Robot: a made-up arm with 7 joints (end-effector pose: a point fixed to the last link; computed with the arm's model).
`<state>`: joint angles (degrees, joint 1 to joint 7).
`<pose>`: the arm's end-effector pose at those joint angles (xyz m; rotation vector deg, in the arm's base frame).
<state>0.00 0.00 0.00 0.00 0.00 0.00 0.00</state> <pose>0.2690 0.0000 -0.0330 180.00 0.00 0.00</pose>
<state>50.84 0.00 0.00 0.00 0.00 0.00 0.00</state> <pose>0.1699 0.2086 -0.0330 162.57 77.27 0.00</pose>
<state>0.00 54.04 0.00 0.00 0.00 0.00 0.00</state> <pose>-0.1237 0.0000 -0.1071 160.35 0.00 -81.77</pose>
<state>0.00 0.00 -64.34 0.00 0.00 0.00 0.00</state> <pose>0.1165 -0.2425 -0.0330 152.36 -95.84 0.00</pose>
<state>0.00 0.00 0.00 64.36 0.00 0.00 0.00</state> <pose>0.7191 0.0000 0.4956 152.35 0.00 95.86</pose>
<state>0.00 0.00 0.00 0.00 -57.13 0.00 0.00</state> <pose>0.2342 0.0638 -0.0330 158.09 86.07 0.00</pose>
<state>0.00 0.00 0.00 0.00 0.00 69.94 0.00</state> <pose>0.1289 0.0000 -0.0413 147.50 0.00 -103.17</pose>
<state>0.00 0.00 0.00 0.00 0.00 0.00 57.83</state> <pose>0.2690 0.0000 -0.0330 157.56 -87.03 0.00</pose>
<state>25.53 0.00 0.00 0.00 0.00 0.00 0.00</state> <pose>0.2427 0.1159 -0.0330 175.55 39.77 0.00</pose>
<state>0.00 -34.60 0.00 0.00 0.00 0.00 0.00</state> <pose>0.4190 0.0000 0.1813 171.86 0.00 53.53</pose>
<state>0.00 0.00 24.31 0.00 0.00 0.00 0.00</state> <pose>0.2451 0.1107 -0.0330 175.96 37.90 0.00</pose>
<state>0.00 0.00 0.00 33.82 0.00 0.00 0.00</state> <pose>0.5822 0.0000 0.1808 172.22 0.00 52.36</pose>
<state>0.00 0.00 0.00 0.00 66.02 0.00 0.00</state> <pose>0.2239 -0.0694 -0.0330 150.94 -98.06 0.00</pose>
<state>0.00 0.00 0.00 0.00 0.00 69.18 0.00</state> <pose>0.1303 0.0000 -0.0422 148.18 0.00 -102.19</pose>
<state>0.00 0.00 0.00 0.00 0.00 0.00 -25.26</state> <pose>0.2690 0.0000 -0.0330 175.64 39.36 0.00</pose>
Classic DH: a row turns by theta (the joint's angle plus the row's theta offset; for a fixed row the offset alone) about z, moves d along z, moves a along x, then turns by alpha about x. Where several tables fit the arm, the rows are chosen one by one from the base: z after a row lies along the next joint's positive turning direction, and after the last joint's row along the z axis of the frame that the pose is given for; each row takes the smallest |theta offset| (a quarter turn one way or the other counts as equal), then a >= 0, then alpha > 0; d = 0 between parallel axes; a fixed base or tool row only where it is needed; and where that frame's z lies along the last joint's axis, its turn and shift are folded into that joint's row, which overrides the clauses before.
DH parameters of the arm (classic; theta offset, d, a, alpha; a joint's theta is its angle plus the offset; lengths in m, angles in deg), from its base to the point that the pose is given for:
joint 1: 0 0.315 0 -90
joint 2: 0 0 0 90
joint 3: 0 0.274 0.074 90
joint 4: 0 0 0.119 90
joint 5: 0 0.526 0 90
joint 6: 0 0 0.076 -90
joint 7: 0 0.096 0 0

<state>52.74 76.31 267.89 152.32 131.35 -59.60 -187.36</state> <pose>0.6393 0.3904 0.5891 37.16 27.75 33.08</pose>
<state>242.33 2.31 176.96 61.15 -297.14 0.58 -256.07</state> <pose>0.4092 0.5577 0.4504 -70.60 95.85 29.27</pose>
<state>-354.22 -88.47 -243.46 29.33 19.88 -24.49 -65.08</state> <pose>0.0670 0.5199 0.0982 -28.60 107.84 59.54</pose>
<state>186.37 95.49 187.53 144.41 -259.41 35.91 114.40</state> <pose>-0.8987 -0.0586 0.5831 -54.54 -54.23 19.92</pose>
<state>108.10 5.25 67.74 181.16 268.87 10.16 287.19</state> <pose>0.0265 0.0172 1.2235 -2.98 -21.93 -166.87</pose>
